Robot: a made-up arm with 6 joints.
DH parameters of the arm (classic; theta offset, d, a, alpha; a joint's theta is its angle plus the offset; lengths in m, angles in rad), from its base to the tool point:
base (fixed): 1.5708 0.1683 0 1.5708
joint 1: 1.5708 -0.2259 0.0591 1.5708
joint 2: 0 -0.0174 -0.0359 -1.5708
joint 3: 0 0.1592 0.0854 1.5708
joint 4: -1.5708 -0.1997 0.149 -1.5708
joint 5: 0 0.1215 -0.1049 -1.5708
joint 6: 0 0.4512 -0.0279 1.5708
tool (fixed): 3.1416 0.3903 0 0
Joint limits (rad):
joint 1: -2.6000..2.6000
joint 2: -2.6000..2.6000
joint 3: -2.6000..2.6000
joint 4: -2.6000..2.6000
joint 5: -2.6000..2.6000
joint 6: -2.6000..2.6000
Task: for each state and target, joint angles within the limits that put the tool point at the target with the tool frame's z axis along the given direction. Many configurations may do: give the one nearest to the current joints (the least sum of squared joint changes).
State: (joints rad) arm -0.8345 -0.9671 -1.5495 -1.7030 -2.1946 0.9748
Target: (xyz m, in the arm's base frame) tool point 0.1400 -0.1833 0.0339 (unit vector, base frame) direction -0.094 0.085 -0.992
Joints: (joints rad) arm -0.6073 -1.3689 -0.8642 -1.7333 -2.4563 0.8128
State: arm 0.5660 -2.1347 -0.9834 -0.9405 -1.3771 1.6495
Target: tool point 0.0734 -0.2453 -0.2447 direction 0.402 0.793 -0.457
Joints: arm 0.1588 -1.6011 -0.3806 -1.0923 -1.1560 1.0703
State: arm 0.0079 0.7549 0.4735 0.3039 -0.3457 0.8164
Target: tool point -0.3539 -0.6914 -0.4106 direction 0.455 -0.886 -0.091
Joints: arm 0.4603 1.1712 0.9407 0.4808 0.0980 0.5938
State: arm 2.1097 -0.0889 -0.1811 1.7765 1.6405 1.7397
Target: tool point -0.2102 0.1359 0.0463 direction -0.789 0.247 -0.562
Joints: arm 1.8225 -0.2572 -0.8572 1.7452 2.4009 2.3589
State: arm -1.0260 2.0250 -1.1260 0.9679 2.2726 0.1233
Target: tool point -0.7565 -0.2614 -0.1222 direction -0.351 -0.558 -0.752
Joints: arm -0.8217 2.4541 -1.6958 1.0735 2.1243 0.6374
